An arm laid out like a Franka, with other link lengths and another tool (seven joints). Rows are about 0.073 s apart.
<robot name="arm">
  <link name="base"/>
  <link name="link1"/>
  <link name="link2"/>
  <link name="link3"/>
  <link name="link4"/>
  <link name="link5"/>
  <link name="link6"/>
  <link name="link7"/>
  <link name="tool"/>
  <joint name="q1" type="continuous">
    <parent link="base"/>
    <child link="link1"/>
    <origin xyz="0 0 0.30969" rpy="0 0 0"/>
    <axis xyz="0 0 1"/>
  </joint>
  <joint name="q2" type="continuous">
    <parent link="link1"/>
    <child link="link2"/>
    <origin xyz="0 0 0" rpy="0 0 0"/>
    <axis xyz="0 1 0"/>
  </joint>
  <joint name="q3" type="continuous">
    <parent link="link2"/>
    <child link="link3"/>
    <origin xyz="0 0 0.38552" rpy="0 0 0"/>
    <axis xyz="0 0 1"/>
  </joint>
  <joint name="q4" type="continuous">
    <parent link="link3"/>
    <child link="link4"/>
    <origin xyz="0.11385 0 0" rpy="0 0 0"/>
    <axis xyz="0 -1 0"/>
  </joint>
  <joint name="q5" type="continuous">
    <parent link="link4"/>
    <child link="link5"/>
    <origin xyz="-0.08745 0 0.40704" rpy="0 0 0"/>
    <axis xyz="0 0 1"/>
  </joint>
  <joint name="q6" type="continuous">
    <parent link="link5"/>
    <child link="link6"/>
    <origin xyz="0 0 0" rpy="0 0 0"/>
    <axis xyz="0 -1 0"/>
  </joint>
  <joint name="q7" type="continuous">
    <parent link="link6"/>
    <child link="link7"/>
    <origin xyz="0.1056 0 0" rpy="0 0 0"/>
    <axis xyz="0 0 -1"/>
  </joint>
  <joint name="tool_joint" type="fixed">
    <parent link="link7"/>
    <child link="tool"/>
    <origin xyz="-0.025 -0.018 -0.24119" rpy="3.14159 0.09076 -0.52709"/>
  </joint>
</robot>
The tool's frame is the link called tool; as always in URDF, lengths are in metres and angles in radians. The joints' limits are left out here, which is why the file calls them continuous.
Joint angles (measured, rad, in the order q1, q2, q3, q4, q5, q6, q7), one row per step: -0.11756 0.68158 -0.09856 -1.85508 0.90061 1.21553 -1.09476; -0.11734 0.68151 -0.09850 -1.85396 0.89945 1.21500 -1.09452; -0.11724 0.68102 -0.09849 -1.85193 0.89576 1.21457 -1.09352; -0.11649 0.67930 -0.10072 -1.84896 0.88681 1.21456 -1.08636; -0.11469 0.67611 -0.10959 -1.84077 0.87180 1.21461 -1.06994; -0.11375 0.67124 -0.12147 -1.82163 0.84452 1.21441 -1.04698; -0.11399 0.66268 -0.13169 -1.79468 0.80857 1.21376 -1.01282; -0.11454 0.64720 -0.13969 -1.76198 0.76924 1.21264 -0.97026; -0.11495 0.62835 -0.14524 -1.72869 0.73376 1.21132 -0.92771; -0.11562 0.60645 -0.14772 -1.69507 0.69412 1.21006 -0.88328; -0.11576 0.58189 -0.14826 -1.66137 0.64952 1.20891 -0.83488
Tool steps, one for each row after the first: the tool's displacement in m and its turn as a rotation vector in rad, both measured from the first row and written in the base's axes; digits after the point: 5 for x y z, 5 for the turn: 0.00014 -0.00009 0.00023 -0.00055 -0.00051 0.00148; 0.00026 -0.00076 0.00056 -0.00323 -0.00133 0.00481; 0.00003 -0.00328 0.00105 -0.01414 0.00172 0.01063; 0.00113 -0.01019 0.00227 -0.03884 0.00750 0.01639; 0.00470 -0.02210 0.00514 -0.07862 0.00890 0.02806; 0.01024 -0.03612 0.01129 -0.13146 0.01002 0.04409; 0.01838 -0.05055 0.02276 -0.19334 0.00620 0.06001; 0.02766 -0.06319 0.03737 -0.25371 -0.00251 0.07136; 0.03654 -0.07538 0.05428 -0.31857 -0.01314 0.08324; 0.04469 -0.08742 0.07323 -0.39055 -0.02344 0.09464
